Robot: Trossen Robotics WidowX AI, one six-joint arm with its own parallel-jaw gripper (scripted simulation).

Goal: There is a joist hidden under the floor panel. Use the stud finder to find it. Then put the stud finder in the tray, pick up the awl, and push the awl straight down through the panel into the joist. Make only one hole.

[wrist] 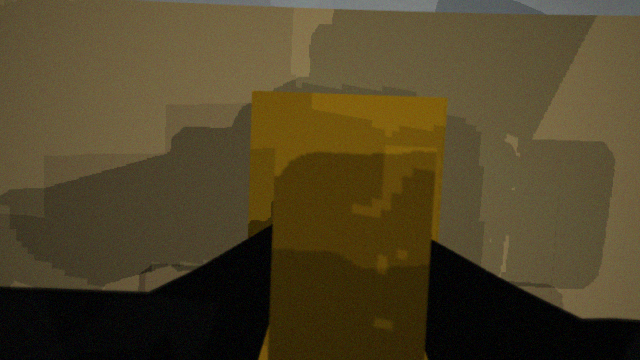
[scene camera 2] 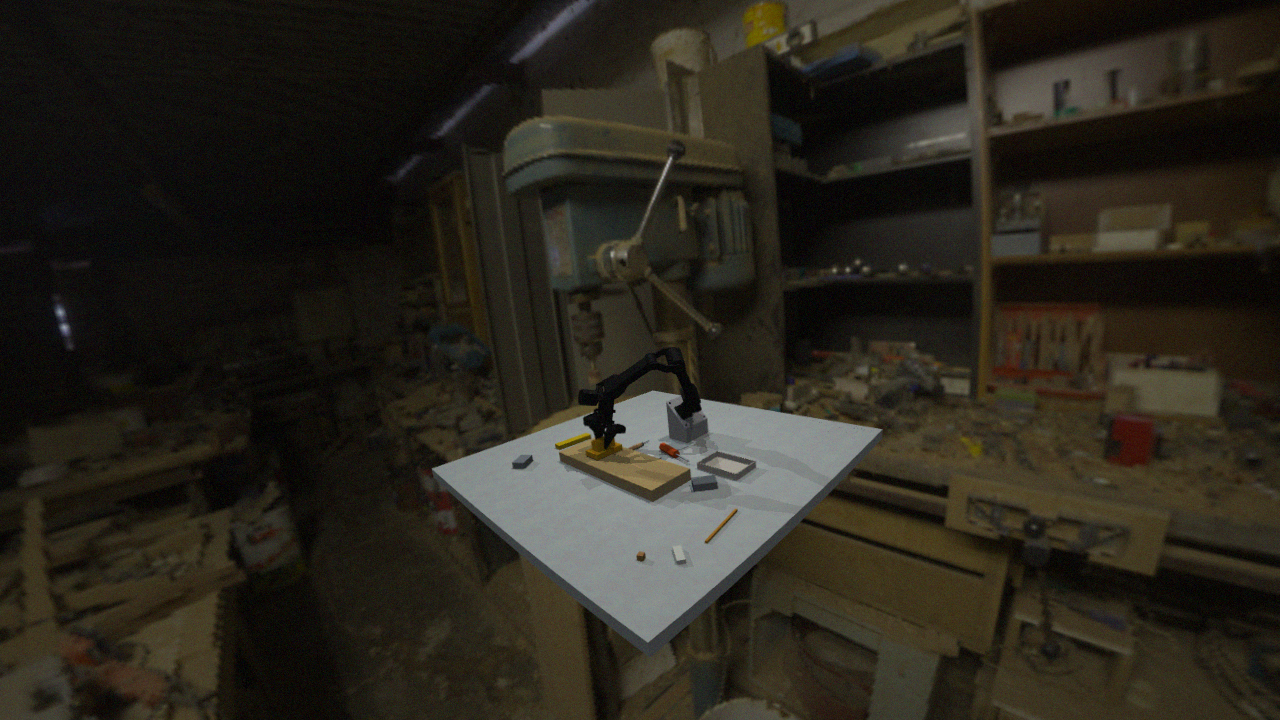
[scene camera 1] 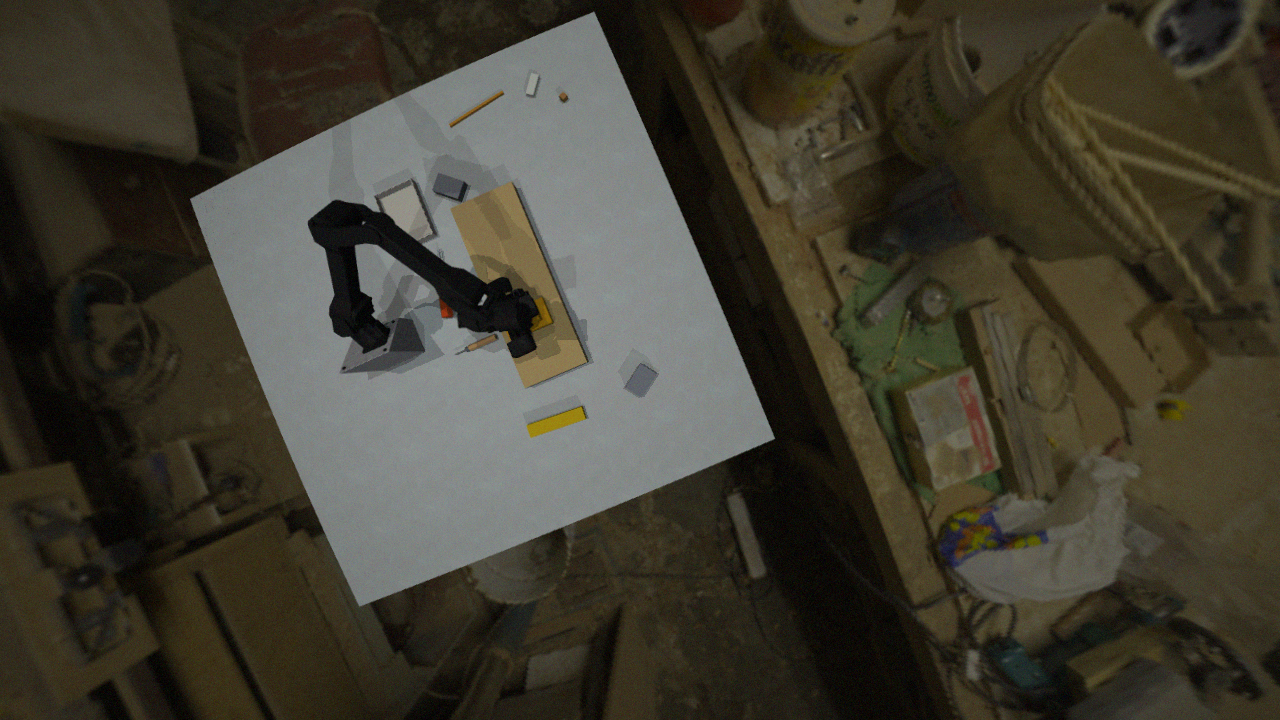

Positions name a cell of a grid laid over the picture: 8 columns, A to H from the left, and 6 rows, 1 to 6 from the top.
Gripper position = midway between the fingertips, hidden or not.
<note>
In view: my gripper (scene camera 1: D3), a stud finder (wrist: E4), a yellow bar (scene camera 1: D4) and a tray (scene camera 1: C2).
My gripper shows as well in the wrist view (wrist: E4) and in scene camera 2 (scene camera 2: D4). The tray is seen too in scene camera 2 (scene camera 2: E4). The wrist view does not show the yellow bar: it is out of frame.
</note>
